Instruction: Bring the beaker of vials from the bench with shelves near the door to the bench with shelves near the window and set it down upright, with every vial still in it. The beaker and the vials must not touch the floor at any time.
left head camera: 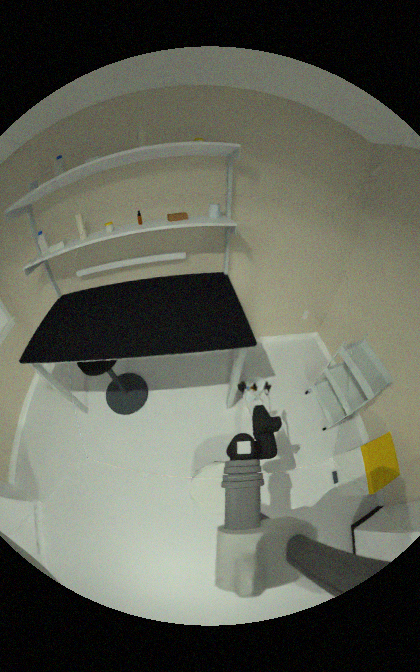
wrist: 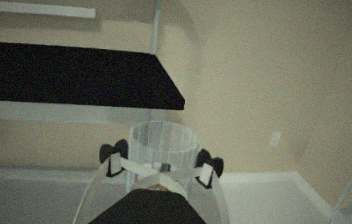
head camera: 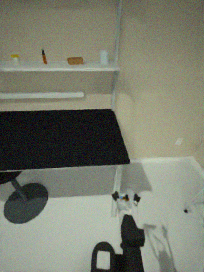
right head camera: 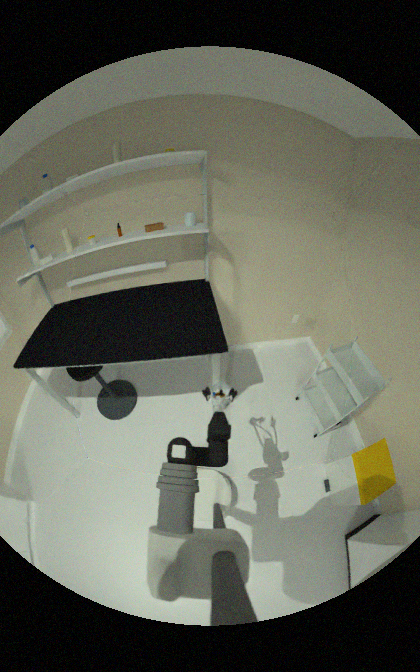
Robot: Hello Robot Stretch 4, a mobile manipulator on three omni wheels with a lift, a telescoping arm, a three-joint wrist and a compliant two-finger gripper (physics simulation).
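A clear beaker (wrist: pixel 164 137) stands upright between the two fingers in the wrist view, with several vials low inside it, partly hidden by the fingers' straps. My gripper (head camera: pixel 126 198) (left head camera: pixel 255 387) (right head camera: pixel 220 394) (wrist: pixel 162 157) is shut on the beaker, one dark pad on each side. In the head view the vials (head camera: pixel 125 198) show as small blue and orange-brown spots. The bench with shelves (head camera: pixel 60 140) (left head camera: pixel 145 320) (right head camera: pixel 125 325) (wrist: pixel 80 75) has a black top and stands ahead and to the left. The beaker is in front of its right front corner, apart from it.
A stool (head camera: pixel 26 202) (left head camera: pixel 127 393) (right head camera: pixel 117 399) stands under the bench. Bottles and small items stand on the bench's shelves. A three-tier cart (left head camera: pixel 350 382) (right head camera: pixel 342 387) is at the right, with a yellow-topped white box (left head camera: pixel 381 462) (right head camera: pixel 374 471) nearer. A wall is behind the bench.
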